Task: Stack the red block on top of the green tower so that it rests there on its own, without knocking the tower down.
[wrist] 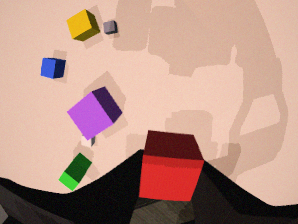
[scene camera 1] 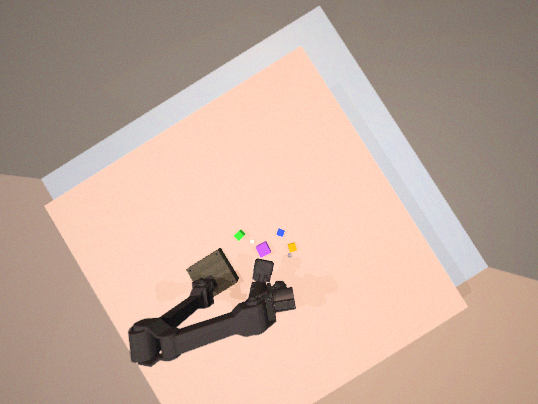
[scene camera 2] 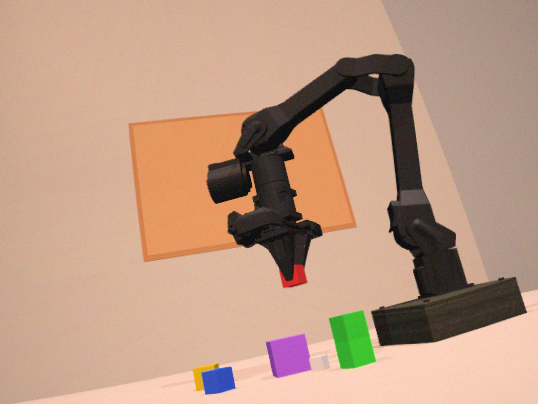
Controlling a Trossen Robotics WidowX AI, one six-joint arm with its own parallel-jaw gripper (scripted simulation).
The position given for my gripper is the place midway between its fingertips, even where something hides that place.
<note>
I see my gripper (scene camera 2: 294, 280), a small green block (scene camera 2: 351, 326) and a purple block (scene camera 2: 288, 356).
The purple block also shows in the wrist view (wrist: 92, 114). My gripper also shows in the wrist view (wrist: 168, 158).
</note>
